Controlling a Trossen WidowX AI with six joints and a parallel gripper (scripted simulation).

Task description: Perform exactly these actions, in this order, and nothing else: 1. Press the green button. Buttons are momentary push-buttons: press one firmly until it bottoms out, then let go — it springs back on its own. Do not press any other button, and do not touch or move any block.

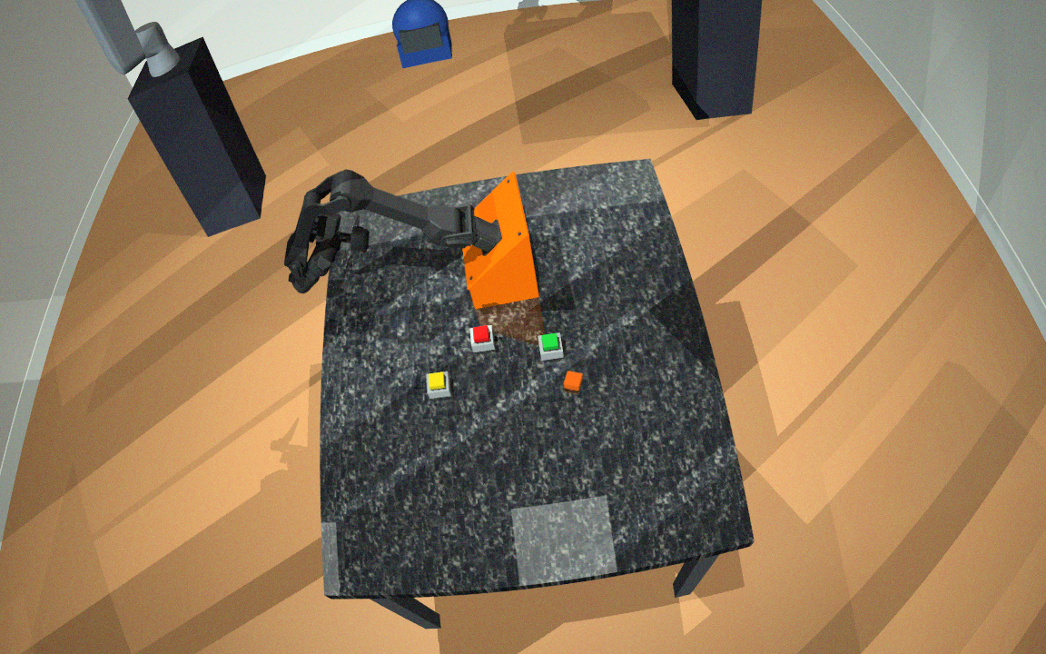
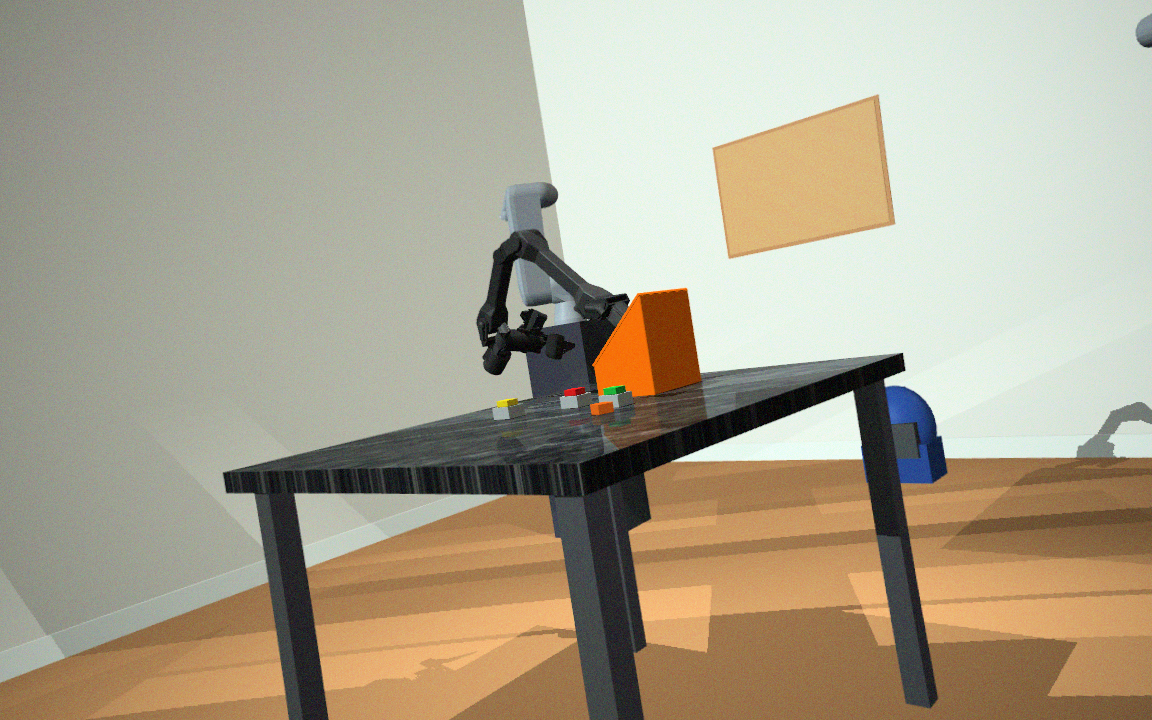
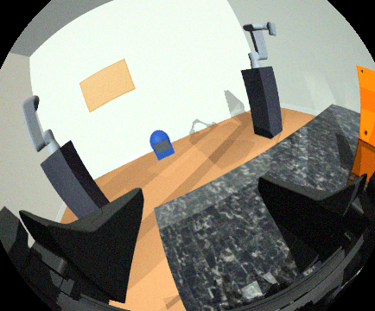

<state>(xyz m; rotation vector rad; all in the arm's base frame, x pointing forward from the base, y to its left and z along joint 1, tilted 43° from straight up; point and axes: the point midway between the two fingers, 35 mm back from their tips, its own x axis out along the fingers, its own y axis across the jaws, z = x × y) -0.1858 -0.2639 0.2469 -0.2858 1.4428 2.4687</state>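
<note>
The yellow button is 470 mm ahead of my gripper tip, 170 mm to the left of it and 100 mm below it. From my gripper tip the other things lie so: red button 380 mm ahead, 280 mm to the left, 100 mm below; green button 440 mm ahead, 420 mm to the left, 100 mm below; orange block 540 mm ahead, 450 mm to the left, 120 mm below.
</note>
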